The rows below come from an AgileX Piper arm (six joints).
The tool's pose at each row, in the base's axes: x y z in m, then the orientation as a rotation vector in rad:
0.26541, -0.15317, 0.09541, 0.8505, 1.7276, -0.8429
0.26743, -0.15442, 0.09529, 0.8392, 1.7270, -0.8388
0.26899, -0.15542, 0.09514, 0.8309, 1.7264, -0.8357
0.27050, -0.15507, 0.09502, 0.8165, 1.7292, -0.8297
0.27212, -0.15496, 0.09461, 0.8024, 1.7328, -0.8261
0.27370, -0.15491, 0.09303, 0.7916, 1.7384, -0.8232
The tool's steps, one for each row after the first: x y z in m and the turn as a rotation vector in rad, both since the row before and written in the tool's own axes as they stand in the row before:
-0.00060, 0.00109, 0.00203, -0.0085, -0.0055, -0.0032
-0.00041, 0.00082, 0.00162, -0.0063, -0.0042, -0.0023
-0.00023, 0.00147, 0.00046, -0.0117, -0.0040, -0.0055
-0.00002, 0.00147, 0.00081, -0.0100, -0.0034, -0.0070
0.00109, 0.00158, 0.00115, -0.0080, -0.0002, -0.0066

